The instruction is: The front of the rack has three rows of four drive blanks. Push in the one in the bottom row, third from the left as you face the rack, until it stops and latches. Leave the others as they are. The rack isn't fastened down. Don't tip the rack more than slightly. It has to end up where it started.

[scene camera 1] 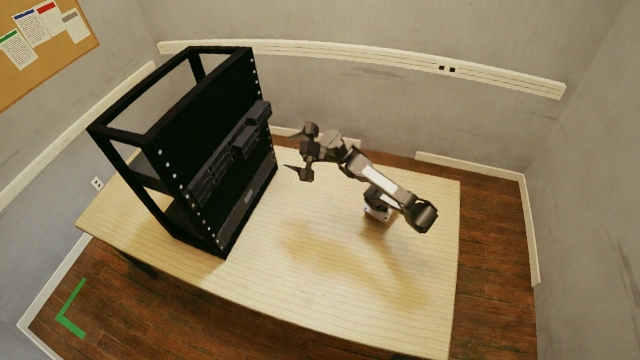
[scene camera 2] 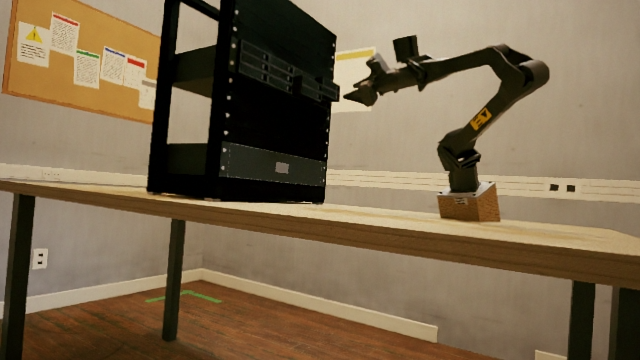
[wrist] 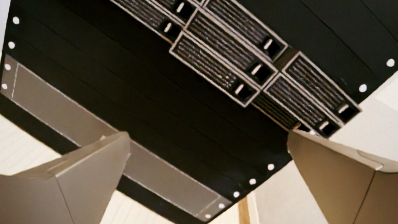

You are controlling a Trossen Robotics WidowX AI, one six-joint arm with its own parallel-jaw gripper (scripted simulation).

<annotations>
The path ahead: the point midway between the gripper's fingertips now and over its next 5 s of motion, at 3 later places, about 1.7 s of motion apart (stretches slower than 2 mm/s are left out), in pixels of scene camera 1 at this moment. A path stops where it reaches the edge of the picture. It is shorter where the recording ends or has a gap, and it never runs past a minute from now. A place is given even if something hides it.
My gripper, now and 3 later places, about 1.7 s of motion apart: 285,151; 300,137; 292,136; 262,147
</annotations>
